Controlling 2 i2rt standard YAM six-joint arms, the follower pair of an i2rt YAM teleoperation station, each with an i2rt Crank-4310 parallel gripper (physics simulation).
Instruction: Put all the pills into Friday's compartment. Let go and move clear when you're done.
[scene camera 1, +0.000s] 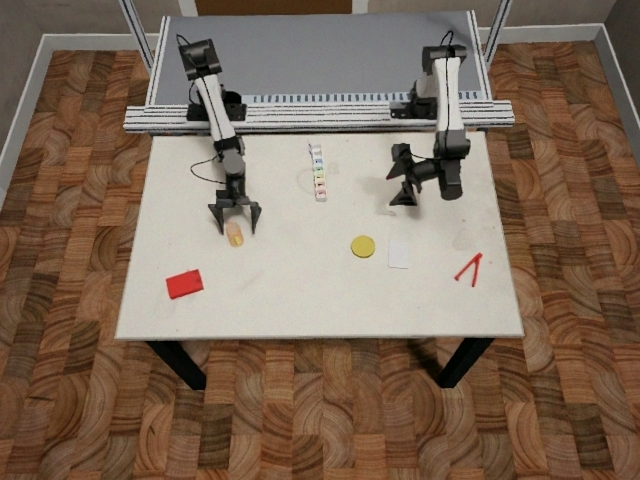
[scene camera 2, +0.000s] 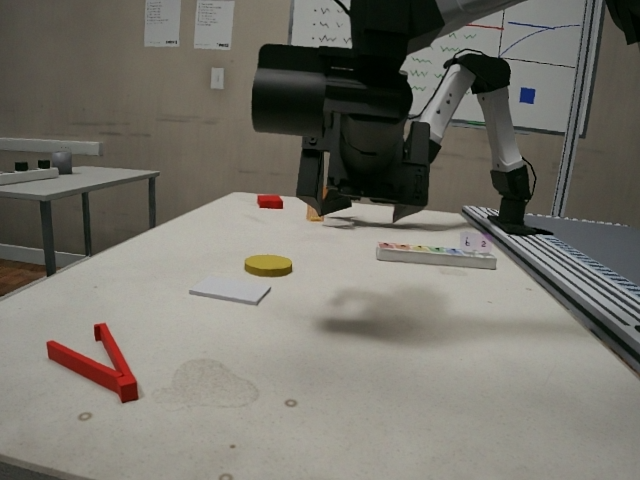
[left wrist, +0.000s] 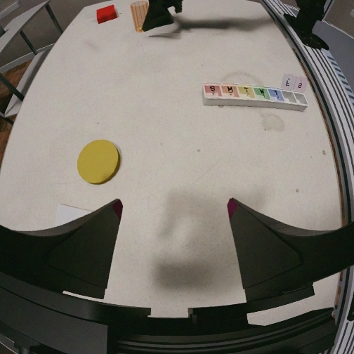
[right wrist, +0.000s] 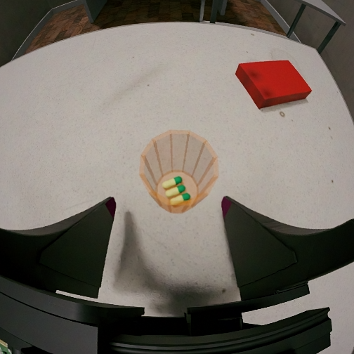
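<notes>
An orange see-through cup stands upright on the table. Three yellow-green pills lie in its bottom. My right gripper is open over the table, its fingertips around and close to the cup, not touching it as far as I can tell. The white pill organizer has coloured lids shut from S to Thursday. Friday's compartment, beside blue Thursday, and the end one are open, their pale lilac lids raised. My left gripper is open and empty above the table.
A red block lies beyond the cup. A yellow disc and a white card lie near mid-table. A red V-shaped piece lies at the right in scene camera 1.
</notes>
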